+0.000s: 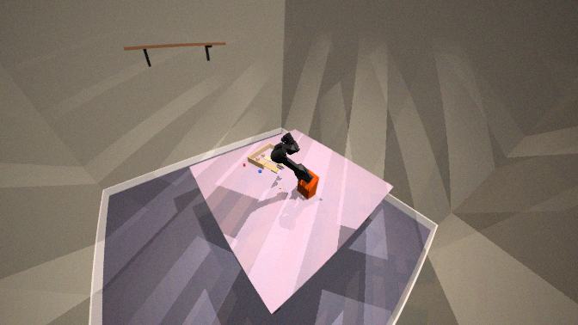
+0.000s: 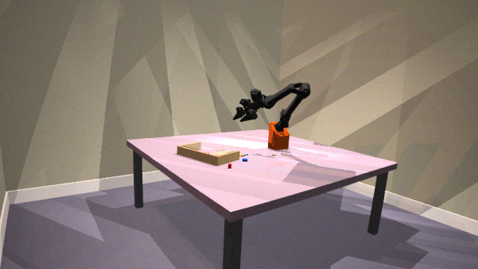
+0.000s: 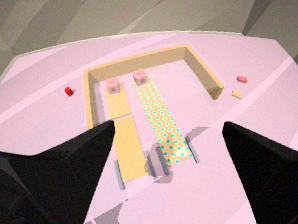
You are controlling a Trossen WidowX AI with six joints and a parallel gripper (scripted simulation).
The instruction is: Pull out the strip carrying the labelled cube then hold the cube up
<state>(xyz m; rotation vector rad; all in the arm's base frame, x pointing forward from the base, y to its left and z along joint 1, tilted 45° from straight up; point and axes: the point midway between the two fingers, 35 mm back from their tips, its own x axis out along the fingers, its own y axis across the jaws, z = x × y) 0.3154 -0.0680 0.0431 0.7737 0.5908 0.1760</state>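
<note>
Now: gripper tip 200 mm above the yellow cross-hatched strip, 70 mm to the right of it and 50 mm short of it. The rest, counted from my gripper tip: red cube 260 mm to the left, 210 mm ahead, 200 mm below; blue cube 200 mm below, 190 mm to the left, 60 mm ahead.
</note>
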